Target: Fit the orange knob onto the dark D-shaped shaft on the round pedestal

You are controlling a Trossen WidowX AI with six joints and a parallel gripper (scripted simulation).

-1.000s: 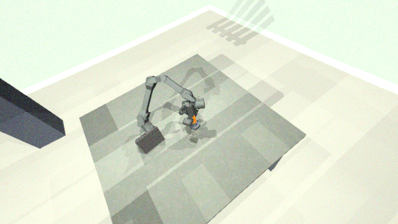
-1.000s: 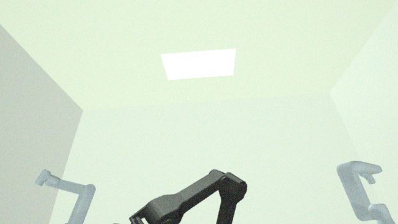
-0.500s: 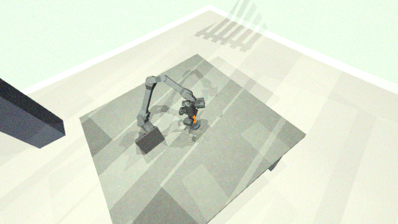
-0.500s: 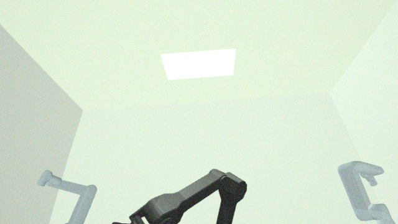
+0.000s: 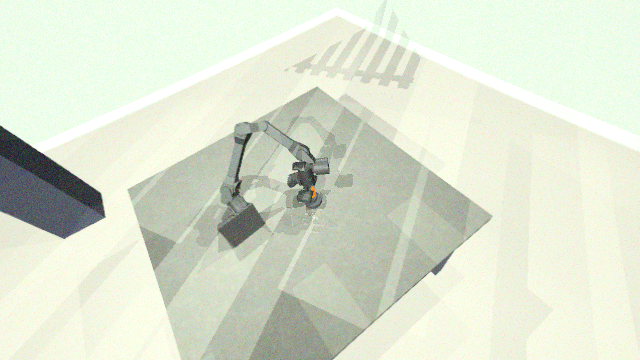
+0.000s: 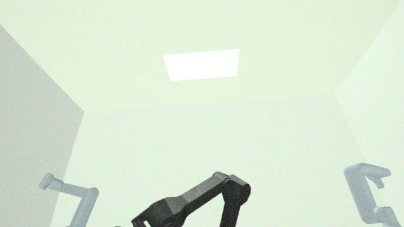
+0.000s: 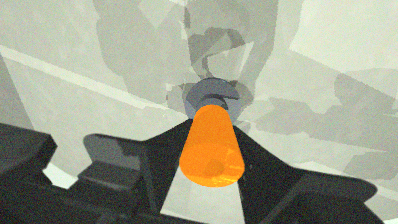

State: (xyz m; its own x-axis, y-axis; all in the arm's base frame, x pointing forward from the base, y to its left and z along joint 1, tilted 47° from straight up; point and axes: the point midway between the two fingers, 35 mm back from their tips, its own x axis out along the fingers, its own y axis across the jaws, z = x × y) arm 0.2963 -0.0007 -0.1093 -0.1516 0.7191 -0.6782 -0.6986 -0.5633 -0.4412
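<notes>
Right now the orange knob is 2 cm above my gripper tip. From my gripper tip the other things lie so: round pedestal 4 cm below.
</notes>
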